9 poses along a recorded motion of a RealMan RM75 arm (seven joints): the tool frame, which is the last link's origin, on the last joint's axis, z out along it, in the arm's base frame.
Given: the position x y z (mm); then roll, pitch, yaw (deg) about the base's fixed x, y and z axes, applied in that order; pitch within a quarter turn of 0, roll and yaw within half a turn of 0.
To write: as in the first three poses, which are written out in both.
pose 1, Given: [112.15 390.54 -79.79 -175.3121 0.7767 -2.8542]
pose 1, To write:
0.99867 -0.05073 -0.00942 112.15
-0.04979 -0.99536 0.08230 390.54
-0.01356 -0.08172 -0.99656 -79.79
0 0 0 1

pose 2, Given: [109.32 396.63 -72.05 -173.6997 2.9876 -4.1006]
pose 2, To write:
0.99608 -0.07678 -0.04383 109.32
-0.07141 -0.99101 0.11316 396.63
-0.05212 -0.10959 -0.99261 -72.05
0 0 0 1

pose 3, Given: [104.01 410.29 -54.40 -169.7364 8.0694 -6.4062]
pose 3, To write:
0.98392 -0.13465 -0.11738 104.01
-0.11047 -0.97506 0.19248 410.29
-0.14037 -0.17641 -0.97426 -54.40
0 0 0 1

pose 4, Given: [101.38 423.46 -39.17 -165.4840 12.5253 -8.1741]
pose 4, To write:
0.96628 -0.19145 -0.17218 101.38
-0.13880 -0.95051 0.27795 423.46
-0.21687 -0.24468 -0.94504 -39.17
0 0 0 1

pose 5, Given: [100.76 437.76 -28.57 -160.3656 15.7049 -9.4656]
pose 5, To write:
0.94956 -0.24461 -0.19621 100.76
-0.15832 -0.91407 0.37337 437.76
-0.27068 -0.32347 -0.90670 -28.57
0 0 0 1

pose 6, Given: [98.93 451.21 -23.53 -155.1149 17.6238 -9.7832]
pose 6, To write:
0.93921 -0.27970 -0.19916 98.93
-0.16195 -0.87231 0.46135 451.21
-0.30277 -0.40105 -0.86458 -23.53
0 0 0 1

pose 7, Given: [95.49 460.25 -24.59 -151.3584 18.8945 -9.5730]
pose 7, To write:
0.93294 -0.29901 -0.20053 95.49
-0.15734 -0.83960 0.51992 460.25
-0.32383 -0.45350 -0.83035 -24.59
0 0 0 1

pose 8, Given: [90.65 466.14 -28.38 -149.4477 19.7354 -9.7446]
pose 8, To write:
0.92768 -0.31493 -0.20056 90.65
-0.15931 -0.81969 0.55021 466.14
-0.33768 -0.47847 -0.81058 -28.38
0 0 0 1

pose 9, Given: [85.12 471.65 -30.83 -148.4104 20.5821 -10.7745]
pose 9, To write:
0.91967 -0.34015 -0.19625 85.12
-0.17501 -0.80238 0.57058 471.65
-0.35155 -0.49039 -0.79745 -30.83
0 0 0 1

